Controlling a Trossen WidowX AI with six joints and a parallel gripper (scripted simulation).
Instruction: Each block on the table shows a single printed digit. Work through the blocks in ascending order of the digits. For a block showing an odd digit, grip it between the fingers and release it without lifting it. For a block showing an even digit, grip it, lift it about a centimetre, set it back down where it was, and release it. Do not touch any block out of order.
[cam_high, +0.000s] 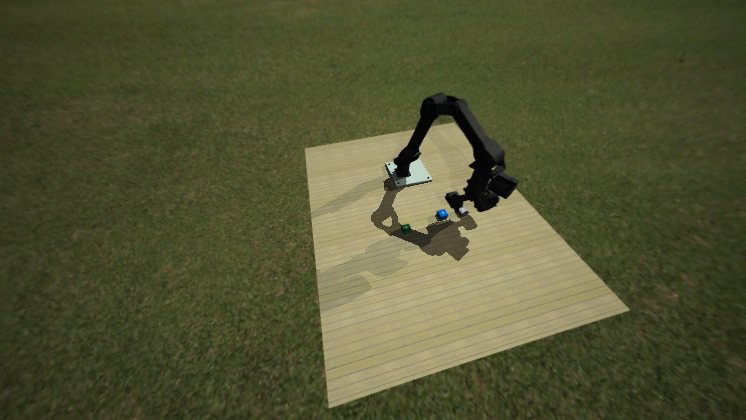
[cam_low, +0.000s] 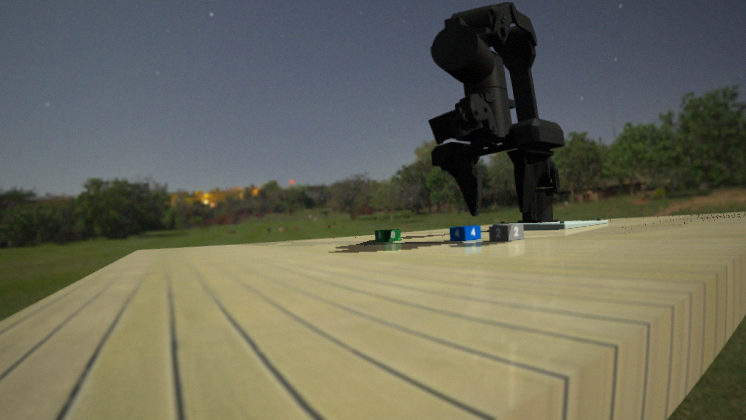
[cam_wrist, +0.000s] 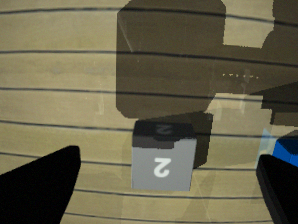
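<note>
The grey block marked 2 lies 10 mm behind my gripper tip and 20 mm below it. The rest, counted from my gripper tip: green block (30 mm ahead, 250 mm to the right, 20 mm below); then blue block marked 4 (10 mm behind, 80 mm to the right, 20 mm below).
</note>
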